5 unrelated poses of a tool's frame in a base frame.
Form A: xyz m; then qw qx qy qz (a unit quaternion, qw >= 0).
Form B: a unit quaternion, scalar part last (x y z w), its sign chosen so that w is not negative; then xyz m. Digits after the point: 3 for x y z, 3 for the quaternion.
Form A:
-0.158, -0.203, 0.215, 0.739, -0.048, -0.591, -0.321
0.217, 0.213, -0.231, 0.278, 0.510, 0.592, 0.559
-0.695, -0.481, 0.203, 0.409, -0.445, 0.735, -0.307
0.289, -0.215, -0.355, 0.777, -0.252, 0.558, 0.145
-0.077, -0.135, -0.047, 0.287, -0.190, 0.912, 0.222
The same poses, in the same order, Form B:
-0.048, -0.591, -0.321, 0.739, -0.158, -0.203, 0.215
0.510, 0.592, 0.559, 0.278, 0.217, 0.213, -0.231
-0.445, 0.735, -0.307, 0.409, -0.695, -0.481, 0.203
-0.252, 0.558, 0.145, 0.777, 0.289, -0.215, -0.355
-0.190, 0.912, 0.222, 0.287, -0.077, -0.135, -0.047

